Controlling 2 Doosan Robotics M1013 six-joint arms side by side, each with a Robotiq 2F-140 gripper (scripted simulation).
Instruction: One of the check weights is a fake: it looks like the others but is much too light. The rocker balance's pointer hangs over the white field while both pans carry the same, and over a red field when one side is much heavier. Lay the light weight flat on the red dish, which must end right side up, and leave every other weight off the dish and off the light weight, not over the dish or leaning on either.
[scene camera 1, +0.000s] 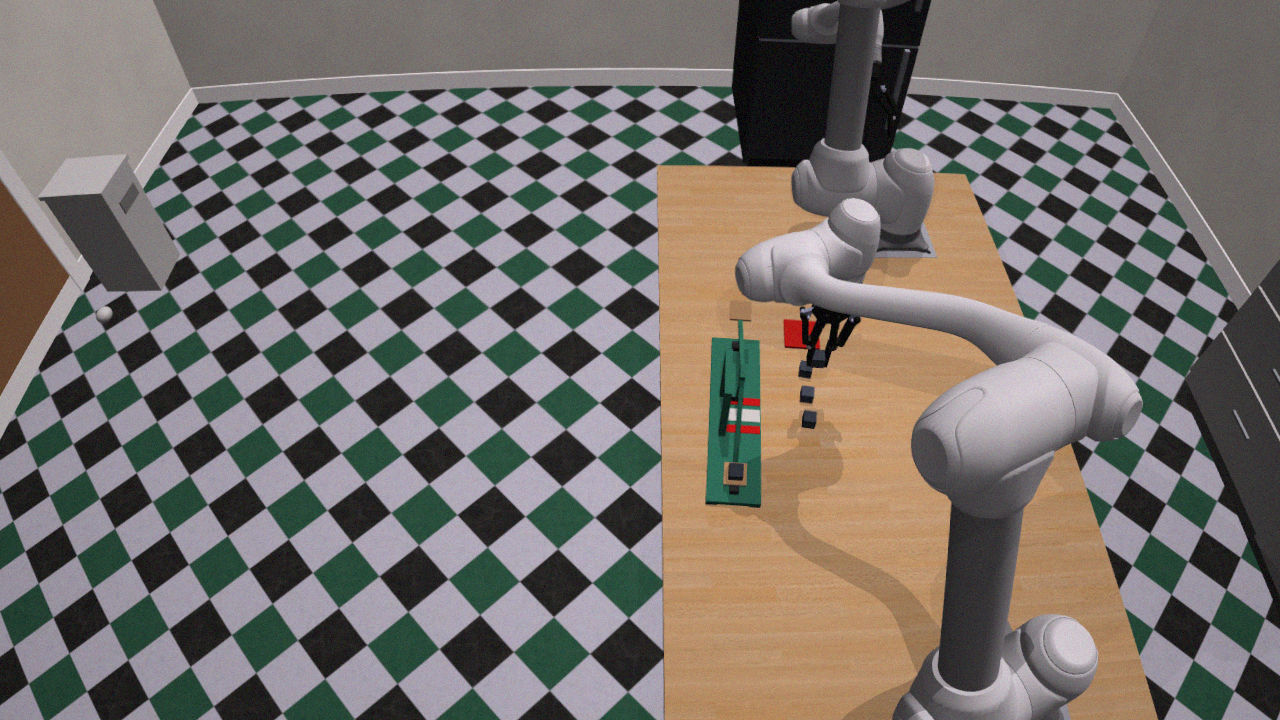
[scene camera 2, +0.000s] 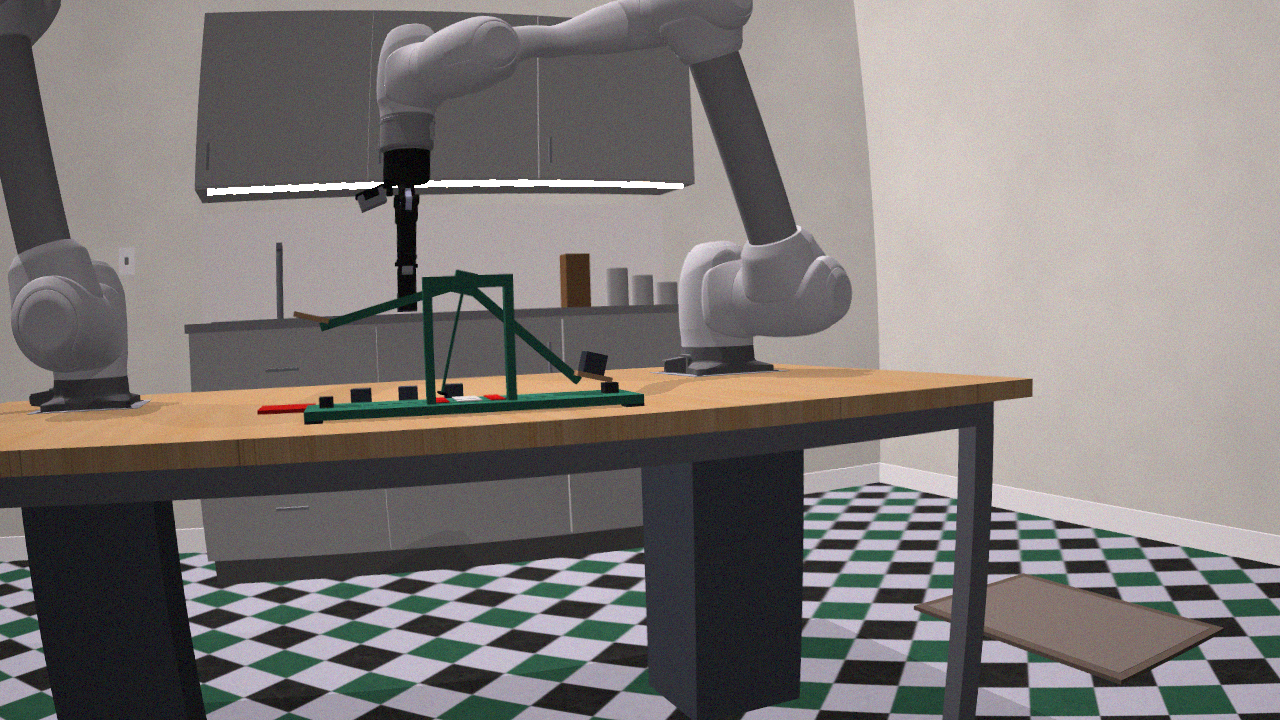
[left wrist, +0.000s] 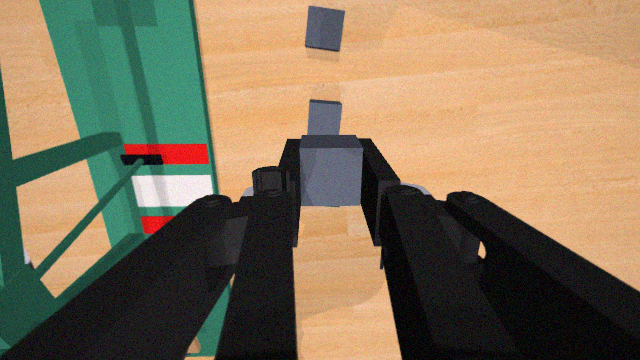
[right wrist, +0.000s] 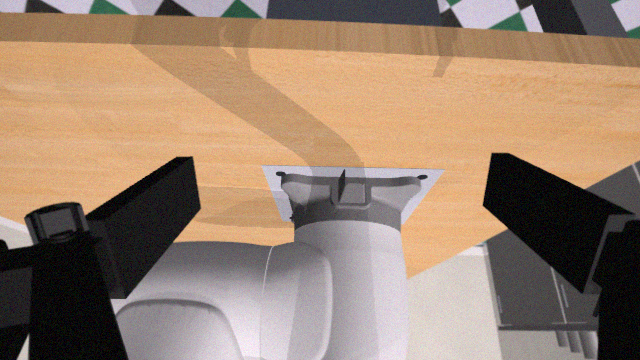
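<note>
My left gripper (scene camera 2: 407, 310) is there to be seen, and I find that same left gripper in scene camera 1 (scene camera 1: 816, 362) and in the left wrist view (left wrist: 328, 161). My right gripper (scene camera 1: 867, 135) is visible too, and it also appears in the right wrist view (right wrist: 341, 181). As for the things, I see a green rocker balance (scene camera 2: 610, 394); scene camera 1 (scene camera 1: 724, 362) gives me the balance again, as does the left wrist view (left wrist: 136, 82).
</note>
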